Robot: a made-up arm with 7 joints. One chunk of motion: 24 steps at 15 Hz.
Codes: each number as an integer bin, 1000 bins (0 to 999) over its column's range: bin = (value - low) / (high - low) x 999, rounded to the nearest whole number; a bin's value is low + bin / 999 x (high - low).
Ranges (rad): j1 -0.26..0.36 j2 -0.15..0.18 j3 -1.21..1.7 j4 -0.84..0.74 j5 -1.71..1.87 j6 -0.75..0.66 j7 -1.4..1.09
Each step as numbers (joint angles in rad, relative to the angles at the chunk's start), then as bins.
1 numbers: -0.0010 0.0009 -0.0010 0.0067 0.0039 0.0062 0.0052
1 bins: 417 457 415 535 478 536 564
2 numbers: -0.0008 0.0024 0.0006 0.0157 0.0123 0.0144 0.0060
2 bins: 418 461 416 541 481 542 564
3 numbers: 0.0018 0.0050 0.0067 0.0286 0.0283 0.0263 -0.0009
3 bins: 422 469 418 549 485 550 561
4 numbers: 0.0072 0.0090 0.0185 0.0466 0.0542 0.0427 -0.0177
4 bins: 431 481 422 561 492 562 555
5 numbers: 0.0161 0.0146 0.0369 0.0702 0.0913 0.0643 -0.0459
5 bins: 445 498 428 575 503 577 543
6 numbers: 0.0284 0.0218 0.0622 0.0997 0.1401 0.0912 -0.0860
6 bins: 465 520 437 594 516 596 527
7 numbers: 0.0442 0.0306 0.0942 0.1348 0.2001 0.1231 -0.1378
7 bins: 490 547 448 616 533 619 506
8 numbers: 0.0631 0.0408 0.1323 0.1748 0.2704 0.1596 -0.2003
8 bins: 521 578 461 642 553 644 481
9 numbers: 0.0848 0.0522 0.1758 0.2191 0.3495 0.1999 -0.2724
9 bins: 556 612 476 670 575 673 452
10 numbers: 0.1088 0.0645 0.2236 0.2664 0.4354 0.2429 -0.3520
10 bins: 594 649 492 700 599 703 420
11 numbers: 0.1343 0.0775 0.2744 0.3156 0.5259 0.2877 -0.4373
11 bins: 635 689 510 731 624 735 386
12 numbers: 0.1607 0.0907 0.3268 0.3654 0.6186 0.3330 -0.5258
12 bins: 678 729 528 762 650 767 351
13 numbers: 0.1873 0.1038 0.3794 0.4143 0.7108 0.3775 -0.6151
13 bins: 721 768 546 793 676 799 315
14 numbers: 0.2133 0.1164 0.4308 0.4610 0.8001 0.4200 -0.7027
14 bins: 763 806 563 823 700 829 280
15 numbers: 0.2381 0.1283 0.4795 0.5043 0.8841 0.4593 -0.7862
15 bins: 803 842 580 850 724 857 246
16 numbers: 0.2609 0.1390 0.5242 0.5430 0.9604 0.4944 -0.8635
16 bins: 839 875 595 874 745 882 215
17 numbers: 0.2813 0.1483 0.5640 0.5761 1.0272 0.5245 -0.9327
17 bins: 872 903 609 895 764 903 187
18 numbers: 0.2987 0.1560 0.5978 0.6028 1.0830 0.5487 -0.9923
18 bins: 900 926 621 912 779 920 164
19 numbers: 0.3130 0.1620 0.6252 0.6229 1.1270 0.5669 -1.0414
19 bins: 923 945 630 925 792 933 144
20 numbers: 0.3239 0.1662 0.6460 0.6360 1.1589 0.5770 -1.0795
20 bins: 941 957 637 933 801 940 129
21 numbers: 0.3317 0.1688 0.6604 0.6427 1.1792 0.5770 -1.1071
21 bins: 953 965 642 937 806 940 118
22 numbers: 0.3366 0.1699 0.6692 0.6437 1.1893 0.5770 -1.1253
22 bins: 961 968 645 938 809 940 110
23 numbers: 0.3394 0.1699 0.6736 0.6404 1.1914 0.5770 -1.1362
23 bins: 966 968 647 936 810 940 106
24 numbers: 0.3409 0.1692 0.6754 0.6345 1.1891 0.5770 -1.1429
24 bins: 968 966 647 932 809 940 103
